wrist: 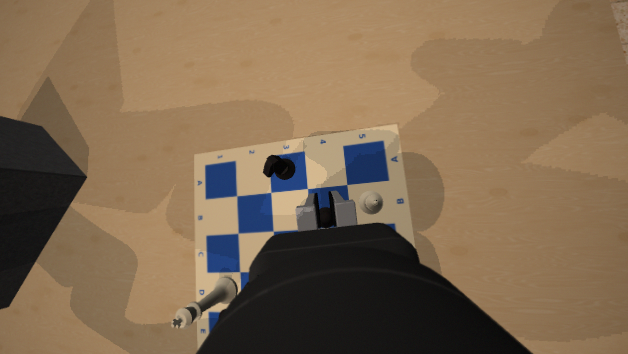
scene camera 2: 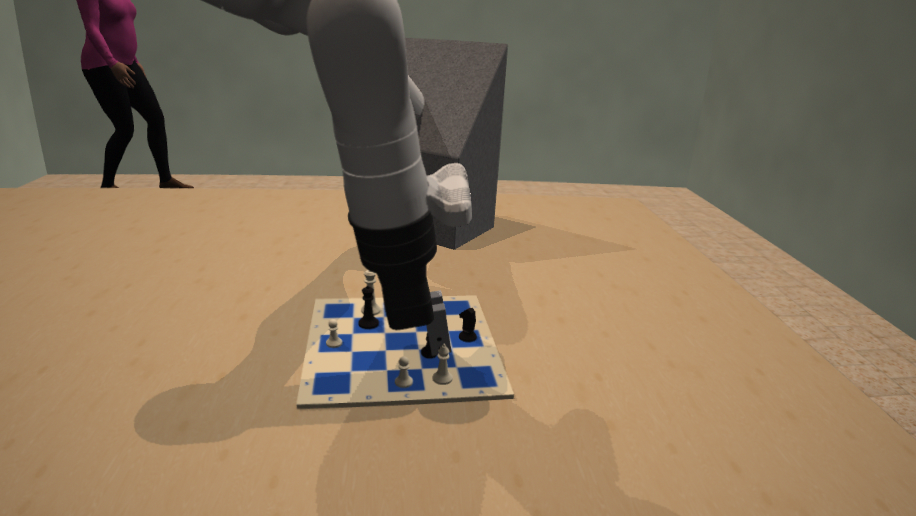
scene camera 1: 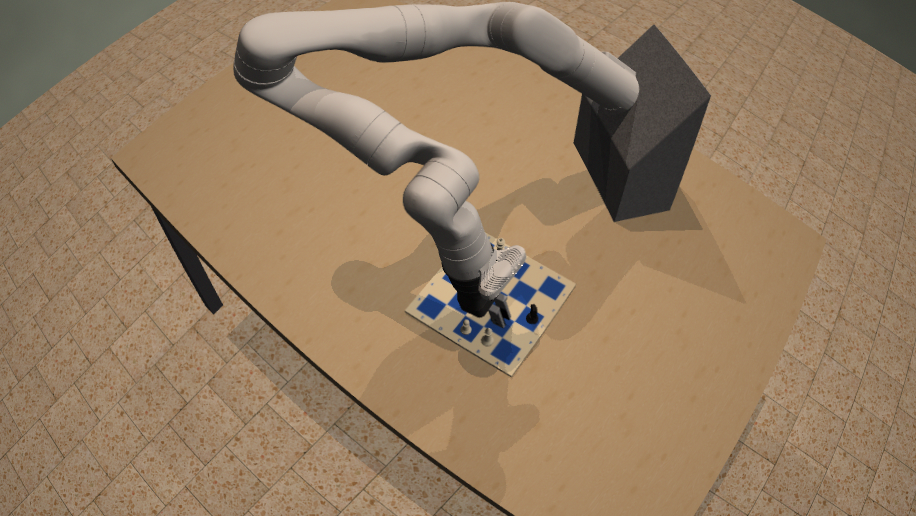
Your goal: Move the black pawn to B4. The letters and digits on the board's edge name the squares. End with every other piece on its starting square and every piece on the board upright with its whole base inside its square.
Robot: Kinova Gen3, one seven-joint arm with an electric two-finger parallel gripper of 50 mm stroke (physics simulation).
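Places are measured from the arm's base along level axes (x back, y right, z up), in metres.
Where they show: gripper, fingertip midpoint: (wrist: 324, 204) (scene camera 2: 440, 346) (scene camera 1: 502, 320); arm's base, origin of the base link: (scene camera 1: 620, 92).
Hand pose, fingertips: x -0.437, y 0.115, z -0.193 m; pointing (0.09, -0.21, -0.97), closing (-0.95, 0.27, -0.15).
Each offset is from my fingertips to the top centre of the thing.
The black pawn @[dx +0.002, dy +0.011, dz +0.023 m] (scene camera 2: 427, 350) (wrist: 326, 218) is between the fingers of my gripper (scene camera 1: 501, 318) (scene camera 2: 436, 349) (wrist: 324, 204), which is shut on it. It looks upright, at the blue square B4 of the board @[dx +0.046, dy +0.028, dz -0.013 m] (scene camera 1: 510, 372) (scene camera 2: 349, 399) (wrist: 340, 140); whether its base touches the board I cannot tell. In scene camera 2 a finger hides part of it, and its base looks near the square's C side. A pale bishop @[dx -0.038, dy +0.014, dz +0.030 m] (scene camera 1: 487, 337) (scene camera 2: 442, 368) (wrist: 371, 202) stands upright on B5, close beside the fingers. A black knight @[dx +0.026, dy -0.048, dz +0.026 m] (scene camera 1: 532, 314) (scene camera 2: 467, 325) (wrist: 280, 167) stands on A3.
A pale pawn @[dx -0.029, dy +0.055, dz +0.018 m] (scene camera 1: 466, 326) (scene camera 2: 403, 374) stands on C5 and another pale pawn @[dx +0.069, dy +0.103, dz +0.018 m] (scene camera 2: 332, 336) on E3. A tall black piece @[dx +0.097, dy +0.052, dz +0.040 m] (scene camera 2: 367, 310) stands on D2, before a pale king @[dx +0.127, dy +0.040, dz +0.050 m] (scene camera 2: 369, 282) (wrist: 220, 292) on D1. A dark pedestal (scene camera 1: 653, 128) (scene camera 2: 474, 128) stands behind the board.
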